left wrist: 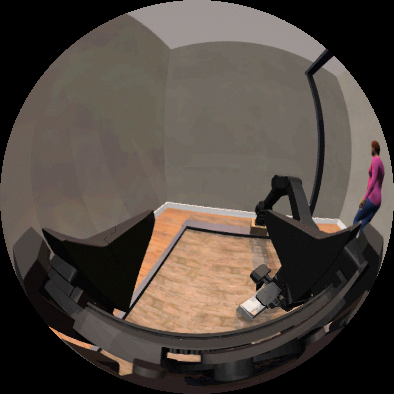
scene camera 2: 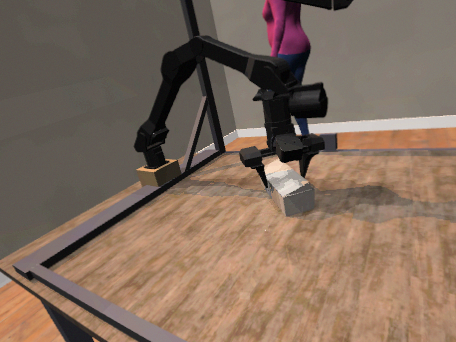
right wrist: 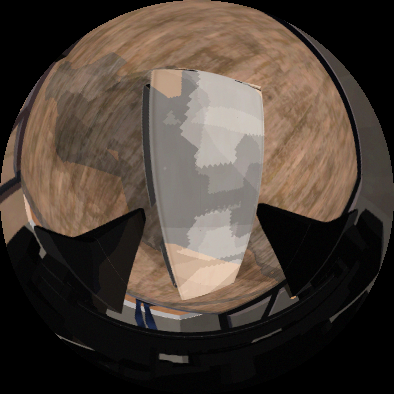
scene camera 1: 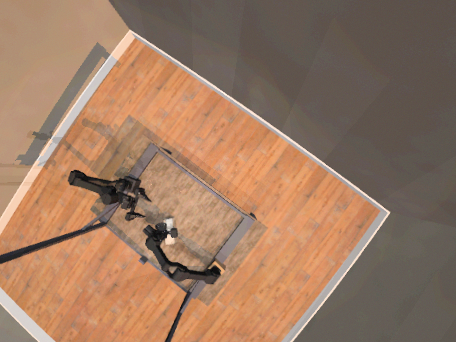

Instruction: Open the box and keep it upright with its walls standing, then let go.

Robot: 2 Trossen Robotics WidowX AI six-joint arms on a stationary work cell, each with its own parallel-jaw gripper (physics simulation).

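Seen in the pictures: left gripper, fingertip midpoint: (left wrist: pixel 211 216) (scene camera 1: pixel 148 209); right gripper, fingertip midpoint: (scene camera 2: pixel 284 182) (right wrist: pixel 202 211) (scene camera 1: pixel 169 230); left arm's base, link origin: (scene camera 1: pixel 127 184); right arm's base, link origin: (left wrist: pixel 259 222) (scene camera 2: pixel 156 164) (scene camera 1: pixel 215 270).
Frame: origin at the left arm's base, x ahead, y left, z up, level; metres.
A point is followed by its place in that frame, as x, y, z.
A long pale grey-white box (scene camera 1: pixel 169 239) @(0.438, -0.267, -0.023) (scene camera 2: pixel 298 194) @(0.369, -0.132, -0.035) (left wrist: pixel 251 307) @(0.376, -0.149, -0.022) (right wrist: pixel 210 165) @(0.391, -0.180, -0.022) lies on the table. Its top looks flat and closed, with no flap seen standing. A thin dark line shows along its far edge in the right wrist view. My right gripper (scene camera 2: pixel 285 181) @(0.406, -0.214, -0.045) (right wrist: pixel 202 211) @(0.406, -0.214, -0.045) is open and points down over the box, one finger beside each long side, low near the table. Whether the fingers touch the box is not clear. My left gripper (scene camera 1: pixel 146 208) @(0.352, 0.001, 0.316) (left wrist: pixel 211 216) @(0.352, 0.001, 0.316) is open and empty, held away from the box, and does not show clearly in scene camera 2.
A raised grey rail (scene camera 2: pixel 92 220) @(0.906, -0.093, -0.059) (scene camera 1: pixel 235 237) @(0.887, -0.082, -0.059) runs around the table. The right arm's base stands on a tan block (scene camera 2: pixel 160 174) @(0.799, -0.298, -0.025) (scene camera 1: pixel 218 266) @(0.843, -0.306, -0.008) at the rail. Dark upright posts (scene camera 2: pixel 202 80) @(0.709, -0.598, 0.214) (left wrist: pixel 320 135) @(0.701, -0.606, 0.530) rise at the edge. A person in pink (scene camera 2: pixel 290 30) (left wrist: pixel 374 180) stands beyond the table.
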